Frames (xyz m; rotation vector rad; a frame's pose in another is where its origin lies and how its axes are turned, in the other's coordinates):
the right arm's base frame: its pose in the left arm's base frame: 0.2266 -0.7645 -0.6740 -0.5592 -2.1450 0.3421
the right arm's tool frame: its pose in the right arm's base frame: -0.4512 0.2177 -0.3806 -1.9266 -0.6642 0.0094
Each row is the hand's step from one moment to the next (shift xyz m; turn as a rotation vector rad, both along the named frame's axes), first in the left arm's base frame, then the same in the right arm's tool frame.
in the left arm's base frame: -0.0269 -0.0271 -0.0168 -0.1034 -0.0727 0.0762
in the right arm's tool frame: -0.0107 -0.0258 -0.0310 0.0152 0.0315 -0.1434
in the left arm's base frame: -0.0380 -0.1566 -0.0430 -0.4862 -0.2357 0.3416
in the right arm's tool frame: -0.1145 -0.0548 -0.1082 0.1534 0.1332 -0.6061
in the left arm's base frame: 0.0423 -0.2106 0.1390 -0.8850 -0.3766 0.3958
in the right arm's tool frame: -0.1623 0.1438 -0.1358 0.2717 0.0332 -1.0034
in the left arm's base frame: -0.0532 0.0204 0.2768 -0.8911 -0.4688 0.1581
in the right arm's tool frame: 0.1065 0.2367 -0.1118 0.1487 -0.1898 -0.9903
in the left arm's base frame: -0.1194 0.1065 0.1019 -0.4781 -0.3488 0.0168
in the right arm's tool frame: 0.1739 0.0501 -0.0568 -0.0135 -0.1653 -0.5684
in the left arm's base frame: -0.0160 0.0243 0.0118 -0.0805 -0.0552 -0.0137
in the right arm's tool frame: 0.0310 0.0050 -0.0011 -0.0031 -0.0431 -0.0886
